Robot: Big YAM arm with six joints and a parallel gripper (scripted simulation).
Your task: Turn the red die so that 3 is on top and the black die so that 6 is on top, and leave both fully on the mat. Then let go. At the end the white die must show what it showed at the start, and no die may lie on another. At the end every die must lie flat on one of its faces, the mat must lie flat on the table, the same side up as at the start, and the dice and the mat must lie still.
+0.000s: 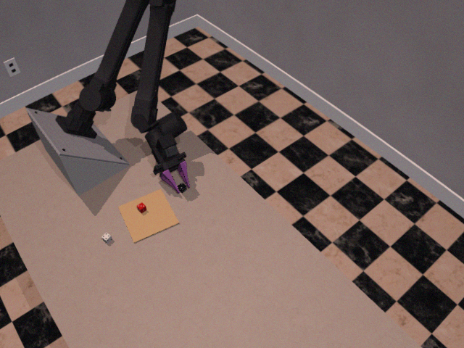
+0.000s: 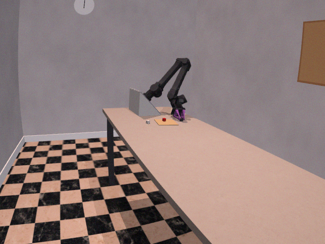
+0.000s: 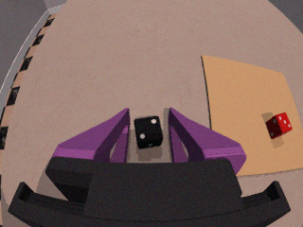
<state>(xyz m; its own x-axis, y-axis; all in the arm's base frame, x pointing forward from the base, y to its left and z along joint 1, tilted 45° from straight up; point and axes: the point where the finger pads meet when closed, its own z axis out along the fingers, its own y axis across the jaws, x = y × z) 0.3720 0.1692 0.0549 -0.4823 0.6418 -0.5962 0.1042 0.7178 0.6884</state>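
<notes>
The black die is 10 mm below my hand and 10 mm behind it. Also, from my hand: orange mat: 130 mm to the right, 20 mm below; white die: 270 mm to the right, 10 mm below; red die: 130 mm to the right, 20 mm behind.
</notes>
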